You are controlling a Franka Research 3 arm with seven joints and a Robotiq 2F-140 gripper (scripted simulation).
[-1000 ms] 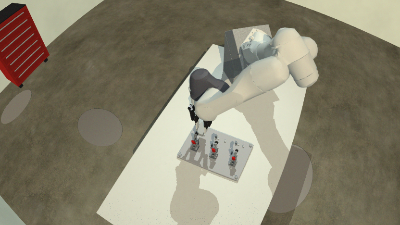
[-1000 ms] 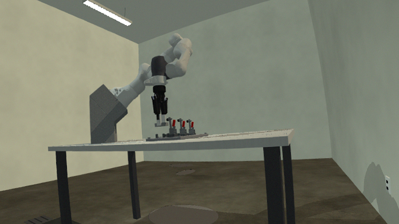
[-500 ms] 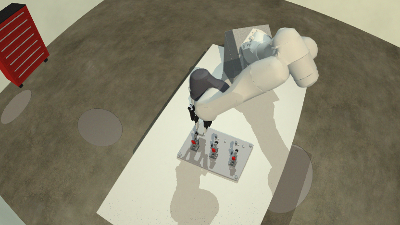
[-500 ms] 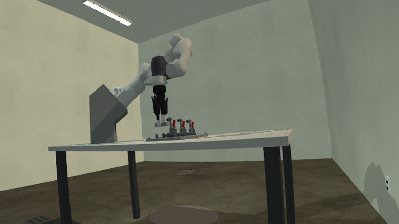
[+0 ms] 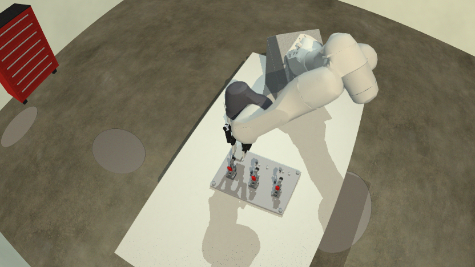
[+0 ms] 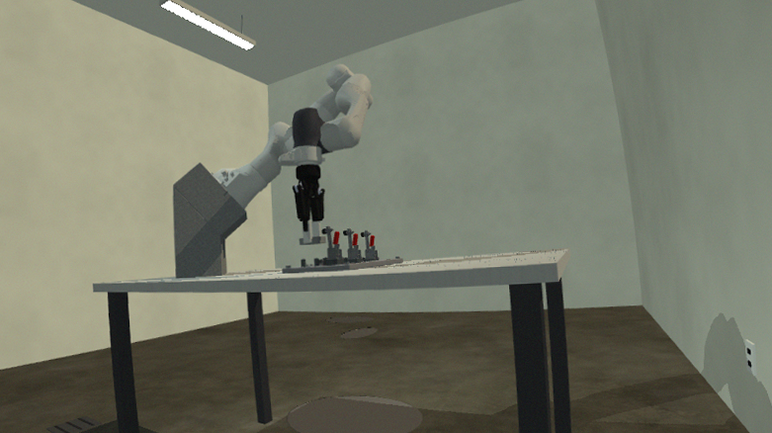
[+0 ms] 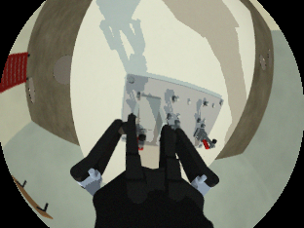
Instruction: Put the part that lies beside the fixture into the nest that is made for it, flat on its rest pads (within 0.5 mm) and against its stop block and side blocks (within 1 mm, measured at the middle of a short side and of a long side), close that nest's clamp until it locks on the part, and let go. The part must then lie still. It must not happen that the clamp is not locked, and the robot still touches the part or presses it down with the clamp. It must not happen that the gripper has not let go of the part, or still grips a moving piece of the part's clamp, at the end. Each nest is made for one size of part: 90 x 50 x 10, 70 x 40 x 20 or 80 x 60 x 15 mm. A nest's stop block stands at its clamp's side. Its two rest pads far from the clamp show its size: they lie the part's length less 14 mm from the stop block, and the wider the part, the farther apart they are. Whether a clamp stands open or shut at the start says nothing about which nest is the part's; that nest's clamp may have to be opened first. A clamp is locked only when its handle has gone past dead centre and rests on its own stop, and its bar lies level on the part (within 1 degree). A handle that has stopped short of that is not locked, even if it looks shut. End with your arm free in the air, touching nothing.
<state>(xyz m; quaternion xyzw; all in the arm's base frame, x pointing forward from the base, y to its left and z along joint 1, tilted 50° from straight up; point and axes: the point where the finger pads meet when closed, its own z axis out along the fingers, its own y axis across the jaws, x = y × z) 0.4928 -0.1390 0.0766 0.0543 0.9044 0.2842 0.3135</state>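
Right now the pale grey part is 30 mm below my hand. Round my hand: plate (40 mm ahead, 110 mm to the left, 110 mm below).
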